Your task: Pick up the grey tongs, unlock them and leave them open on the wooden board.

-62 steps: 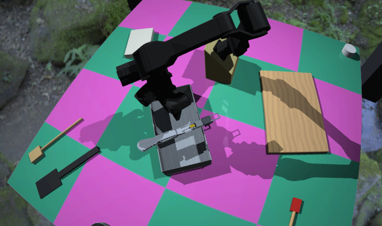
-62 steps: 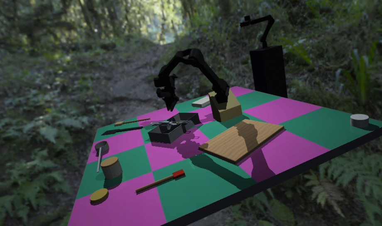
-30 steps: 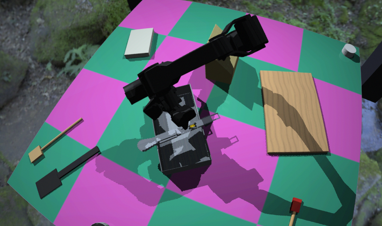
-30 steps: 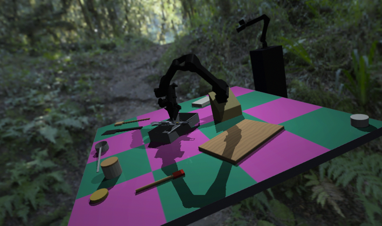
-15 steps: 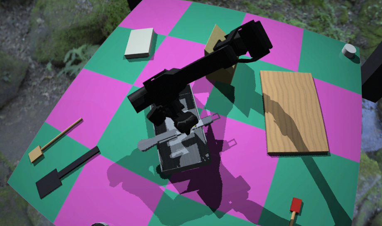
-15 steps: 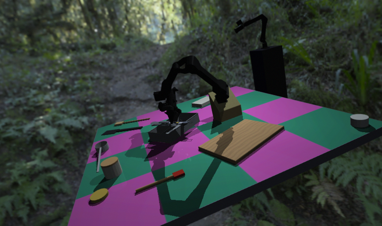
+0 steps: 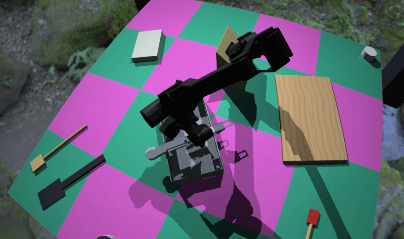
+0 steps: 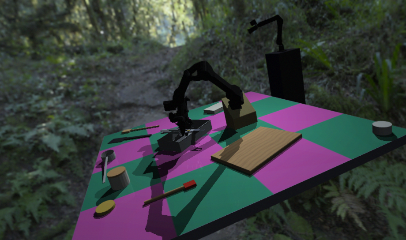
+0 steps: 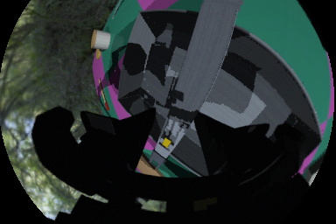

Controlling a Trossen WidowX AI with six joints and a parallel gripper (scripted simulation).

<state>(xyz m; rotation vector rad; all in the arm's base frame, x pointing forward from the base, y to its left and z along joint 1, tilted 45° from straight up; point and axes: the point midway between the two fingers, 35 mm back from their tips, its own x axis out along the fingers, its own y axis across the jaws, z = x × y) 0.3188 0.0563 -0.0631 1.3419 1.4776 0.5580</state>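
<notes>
My gripper tip is now 50 mm to the left of the roasting tin, 20 mm past it and 10 mm above it. Round my gripper tip: black spatula 390 mm to the right, 340 mm ahead, 40 mm below; then wooden board 330 mm to the left, 270 mm behind, 30 mm below; then red-headed tool 430 mm to the left, 130 mm ahead, 30 mm below.
</notes>
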